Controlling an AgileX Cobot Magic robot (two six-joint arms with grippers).
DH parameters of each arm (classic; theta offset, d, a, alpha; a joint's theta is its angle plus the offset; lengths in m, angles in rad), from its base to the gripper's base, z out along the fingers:
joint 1: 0 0.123 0 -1.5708
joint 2: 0.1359 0 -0.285 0
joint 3: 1.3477 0 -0.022 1.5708
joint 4: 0 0.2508 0 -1.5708
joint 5: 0 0 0.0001 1.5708
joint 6: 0 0.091 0 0
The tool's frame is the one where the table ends.
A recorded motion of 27 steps. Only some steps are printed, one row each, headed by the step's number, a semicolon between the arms.
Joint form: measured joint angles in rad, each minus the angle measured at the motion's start. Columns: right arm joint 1, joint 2, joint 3, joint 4, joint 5, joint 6; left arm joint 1, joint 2, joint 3, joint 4, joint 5, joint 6.
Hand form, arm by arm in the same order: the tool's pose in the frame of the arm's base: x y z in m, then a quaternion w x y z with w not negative. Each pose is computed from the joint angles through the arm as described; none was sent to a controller.
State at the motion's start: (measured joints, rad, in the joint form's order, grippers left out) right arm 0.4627 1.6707 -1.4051 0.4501 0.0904 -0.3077; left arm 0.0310 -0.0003 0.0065 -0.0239 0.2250 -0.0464
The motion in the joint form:
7: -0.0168 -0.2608 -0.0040 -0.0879 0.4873 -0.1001; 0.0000 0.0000 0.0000 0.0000 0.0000 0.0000
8: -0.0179 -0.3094 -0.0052 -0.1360 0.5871 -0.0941; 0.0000 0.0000 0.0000 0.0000 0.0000 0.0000
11: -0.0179 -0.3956 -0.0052 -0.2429 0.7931 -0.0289; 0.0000 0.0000 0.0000 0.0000 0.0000 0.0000
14: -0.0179 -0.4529 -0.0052 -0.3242 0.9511 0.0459; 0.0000 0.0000 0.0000 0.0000 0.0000 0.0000
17: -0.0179 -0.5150 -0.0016 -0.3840 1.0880 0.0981; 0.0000 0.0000 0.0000 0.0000 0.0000 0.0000
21: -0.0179 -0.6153 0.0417 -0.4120 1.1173 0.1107; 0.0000 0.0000 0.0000 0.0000 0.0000 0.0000
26: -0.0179 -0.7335 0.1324 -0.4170 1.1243 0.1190; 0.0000 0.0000 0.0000 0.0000 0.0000 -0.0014
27: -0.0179 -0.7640 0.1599 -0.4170 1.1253 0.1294; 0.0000 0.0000 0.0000 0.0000 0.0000 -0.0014
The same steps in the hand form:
7: 0.2818 0.1542 0.4117 0.50234 -0.27753 0.80076 0.17151; 0.0558 0.0012 0.1906 0.65427 -0.03631 0.75525 -0.01468
8: 0.2651 0.1459 0.4189 0.48302 -0.30044 0.80757 0.15575; 0.0558 0.0012 0.1906 0.65427 -0.03631 0.75525 -0.01468
11: 0.2338 0.1275 0.4267 0.43089 -0.31825 0.83525 0.12411; 0.0558 0.0012 0.1906 0.65427 -0.03631 0.75525 -0.01468
14: 0.2117 0.1118 0.4294 0.38543 -0.31010 0.86352 0.09804; 0.0558 0.0012 0.1906 0.65427 -0.03631 0.75525 -0.01468
17: 0.1884 0.0960 0.4333 0.35069 -0.29917 0.88427 0.07469; 0.0558 0.0012 0.1906 0.65427 -0.03631 0.75525 -0.01468
21: 0.1610 0.0803 0.4385 0.36487 -0.29326 0.88130 0.06463; 0.0558 0.0012 0.1906 0.65427 -0.03631 0.75525 -0.01468
26: 0.1319 0.0660 0.4316 0.37436 -0.28865 0.87882 0.06487; 0.0558 0.0012 0.1906 0.65425 -0.03684 0.75522 -0.01514
27: 0.1249 0.0626 0.4281 0.37493 -0.28399 0.87994 0.06694; 0.0558 0.0012 0.1906 0.65425 -0.03684 0.75522 -0.01514

